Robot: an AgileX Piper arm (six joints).
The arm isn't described. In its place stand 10 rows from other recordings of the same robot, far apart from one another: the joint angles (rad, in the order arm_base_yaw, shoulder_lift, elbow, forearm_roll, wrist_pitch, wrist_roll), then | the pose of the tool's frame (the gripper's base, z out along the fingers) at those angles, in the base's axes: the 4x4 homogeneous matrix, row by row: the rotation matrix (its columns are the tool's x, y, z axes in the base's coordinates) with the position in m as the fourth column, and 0 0 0 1 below.
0.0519 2.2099 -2.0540 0.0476 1.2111 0.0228 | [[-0.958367 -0.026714 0.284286 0.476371], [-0.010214 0.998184 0.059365 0.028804], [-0.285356 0.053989 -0.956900 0.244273], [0 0 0 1]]
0.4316 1.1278 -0.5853 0.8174 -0.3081 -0.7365 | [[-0.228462 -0.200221 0.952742 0.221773], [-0.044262 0.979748 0.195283 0.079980], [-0.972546 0.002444 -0.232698 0.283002], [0 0 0 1]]
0.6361 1.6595 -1.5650 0.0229 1.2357 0.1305 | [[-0.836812 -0.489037 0.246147 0.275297], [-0.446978 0.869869 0.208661 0.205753], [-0.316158 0.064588 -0.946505 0.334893], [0 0 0 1]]
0.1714 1.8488 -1.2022 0.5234 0.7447 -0.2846 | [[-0.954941 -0.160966 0.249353 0.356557], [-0.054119 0.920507 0.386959 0.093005], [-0.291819 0.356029 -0.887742 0.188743], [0 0 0 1]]
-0.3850 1.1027 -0.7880 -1.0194 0.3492 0.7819 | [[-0.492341 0.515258 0.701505 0.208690], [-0.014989 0.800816 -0.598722 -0.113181], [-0.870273 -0.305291 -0.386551 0.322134], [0 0 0 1]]
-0.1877 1.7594 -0.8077 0.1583 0.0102 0.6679 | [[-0.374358 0.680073 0.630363 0.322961], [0.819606 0.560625 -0.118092 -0.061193], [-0.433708 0.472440 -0.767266 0.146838], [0 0 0 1]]
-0.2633 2.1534 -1.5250 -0.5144 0.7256 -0.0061 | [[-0.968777 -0.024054 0.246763 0.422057], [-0.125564 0.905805 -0.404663 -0.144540], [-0.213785 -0.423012 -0.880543 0.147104], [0 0 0 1]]
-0.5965 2.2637 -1.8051 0.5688 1.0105 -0.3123 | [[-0.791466 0.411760 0.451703 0.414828], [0.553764 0.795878 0.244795 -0.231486], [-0.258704 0.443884 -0.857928 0.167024], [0 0 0 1]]
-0.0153 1.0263 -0.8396 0.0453 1.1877 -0.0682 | [[-0.958762 -0.045662 0.280518 0.163956], [-0.036525 0.998621 0.037715 0.001314], [-0.281853 0.025913 -0.959108 0.294255], [0 0 0 1]]
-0.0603 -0.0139 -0.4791 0.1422 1.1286 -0.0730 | [[-0.516393 -0.055706 0.854538 -0.007330], [0.019441 0.996862 0.076732 0.012120], [-0.856131 0.056236 -0.513690 0.266788], [0 0 0 1]]
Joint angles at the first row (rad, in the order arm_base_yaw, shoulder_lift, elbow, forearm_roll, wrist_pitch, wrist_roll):
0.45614, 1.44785, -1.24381, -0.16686, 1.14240, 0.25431
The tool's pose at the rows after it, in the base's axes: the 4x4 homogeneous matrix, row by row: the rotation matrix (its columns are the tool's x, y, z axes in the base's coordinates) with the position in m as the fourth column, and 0 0 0 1 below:
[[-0.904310 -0.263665 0.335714 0.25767], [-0.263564 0.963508 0.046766 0.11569], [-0.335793 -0.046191 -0.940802 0.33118], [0 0 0 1]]
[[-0.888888 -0.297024 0.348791 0.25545], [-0.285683 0.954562 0.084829 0.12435], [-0.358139 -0.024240 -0.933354 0.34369], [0 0 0 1]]
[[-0.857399 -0.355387 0.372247 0.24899], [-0.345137 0.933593 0.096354 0.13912], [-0.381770 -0.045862 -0.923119 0.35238], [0 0 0 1]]
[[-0.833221 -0.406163 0.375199 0.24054], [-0.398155 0.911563 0.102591 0.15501], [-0.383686 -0.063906 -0.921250 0.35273], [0 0 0 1]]
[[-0.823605 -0.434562 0.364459 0.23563], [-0.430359 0.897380 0.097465 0.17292], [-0.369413 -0.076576 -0.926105 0.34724], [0 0 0 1]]
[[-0.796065 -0.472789 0.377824 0.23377], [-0.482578 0.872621 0.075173 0.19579], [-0.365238 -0.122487 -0.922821 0.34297], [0 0 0 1]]
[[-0.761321 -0.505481 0.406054 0.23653], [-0.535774 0.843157 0.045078 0.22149], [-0.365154 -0.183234 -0.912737 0.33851], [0 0 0 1]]
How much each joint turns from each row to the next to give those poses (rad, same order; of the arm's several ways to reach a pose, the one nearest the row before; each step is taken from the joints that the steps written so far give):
-0.00001, -0.00795, -0.05627, 0.05258, 0.04829, -0.04840
0.02445, -0.00002, -0.04707, 0.02218, 0.01864, -0.01440
0.06421, -0.00001, -0.03097, -0.02590, 0.00956, -0.00002
0.06982, 0.00394, -0.00468, -0.02348, 0.00346, 0.01430
0.06636, 0.02613, -0.00663, -0.02261, 0.00331, 0.03761
0.07755, 0.04845, -0.03349, -0.05547, 0.00505, 0.03388
0.06956, 0.07138, -0.05959, -0.06857, 0.00795, 0.02659

